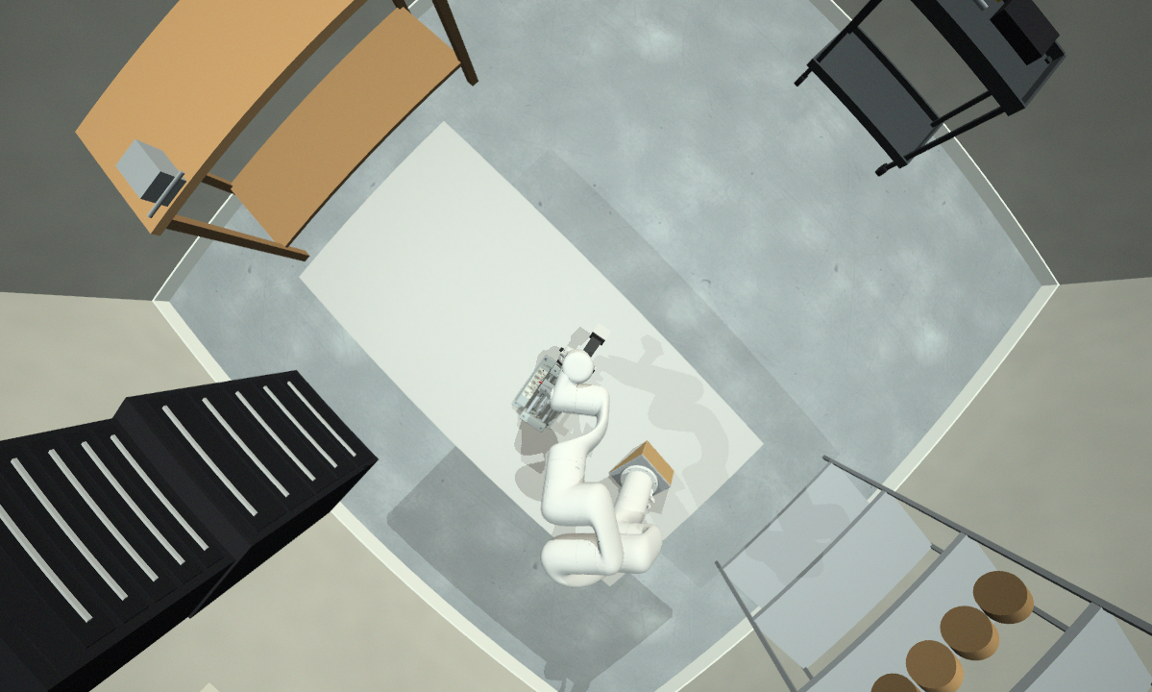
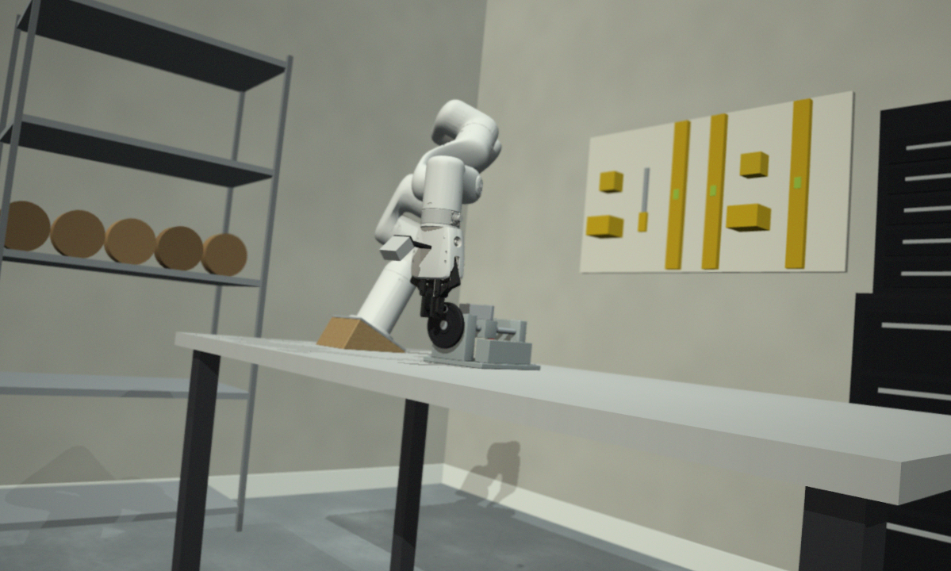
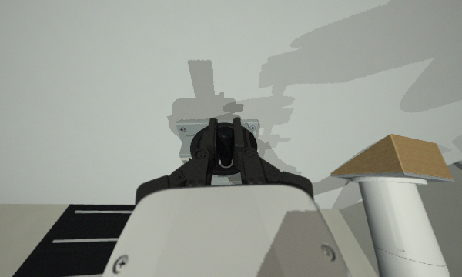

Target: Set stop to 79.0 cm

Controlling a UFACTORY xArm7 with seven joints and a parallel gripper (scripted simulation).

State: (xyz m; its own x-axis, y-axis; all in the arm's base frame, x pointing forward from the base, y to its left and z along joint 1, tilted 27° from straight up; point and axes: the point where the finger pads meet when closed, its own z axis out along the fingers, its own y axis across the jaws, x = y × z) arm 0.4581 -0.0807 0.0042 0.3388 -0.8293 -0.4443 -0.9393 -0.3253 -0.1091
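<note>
My gripper is now 2 cm to the right of the black handwheel, 1 cm past it and 1 cm above it.
</note>
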